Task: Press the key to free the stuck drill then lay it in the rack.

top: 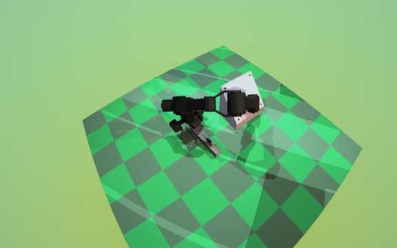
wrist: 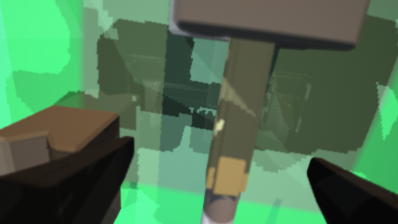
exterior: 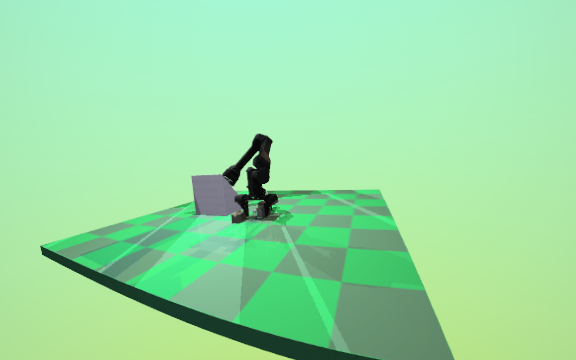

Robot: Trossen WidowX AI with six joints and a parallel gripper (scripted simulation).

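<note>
Right now my gripper tip is 1 cm past the drill, 4 cm to the right of it and 3 cm below it. The rest, counted from my gripper tip: rack: 8 cm behind, 3 cm to the right; then dark key: 2 cm behind, 17 cm to the left, 4 cm above; then long grey block: 2 cm behind, 14 cm to the left, 2 cm above.
</note>
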